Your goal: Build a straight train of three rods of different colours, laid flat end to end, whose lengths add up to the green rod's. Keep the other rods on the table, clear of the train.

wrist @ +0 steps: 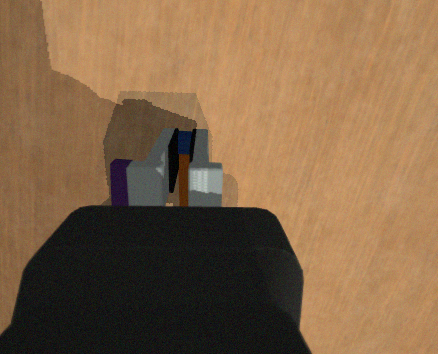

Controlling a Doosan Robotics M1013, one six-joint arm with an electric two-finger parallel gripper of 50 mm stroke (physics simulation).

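Places are measured from the arm's base along level axes (x ahead, y left, z up), in metres.
Where they show: gripper, fingertip midpoint: (185, 148).
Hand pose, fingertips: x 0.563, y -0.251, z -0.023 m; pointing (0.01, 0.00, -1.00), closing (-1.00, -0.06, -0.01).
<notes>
After its pixels a point has its place.
My gripper (185, 148) @(x 0.563, y -0.251, z -0.023 m) is shut on a dark blue rod (185, 142) @(x 0.563, y -0.256, z -0.017 m), whose end shows between the black finger pads. An orange rod (184, 181) @(x 0.563, y -0.231, z -0.025 m) shows as a narrow strip in the gap between the fingers, directly below the blue rod in the view and in line with it. Whether the two touch cannot be told. A purple rod (120, 183) @(x 0.598, y -0.227, z -0.025 m) shows in part to the left of the left finger. The lower parts of the orange and purple rods are hidden behind the gripper's black body. The green rod does not show in this view.
The wooden table top (325, 125) @(x 0.485, y -0.268, z -0.035 m) spreads around the gripper. The shadow of the arm and gripper lies on it at the left and around the fingers. The gripper's black body covers the lower middle of the view.
</notes>
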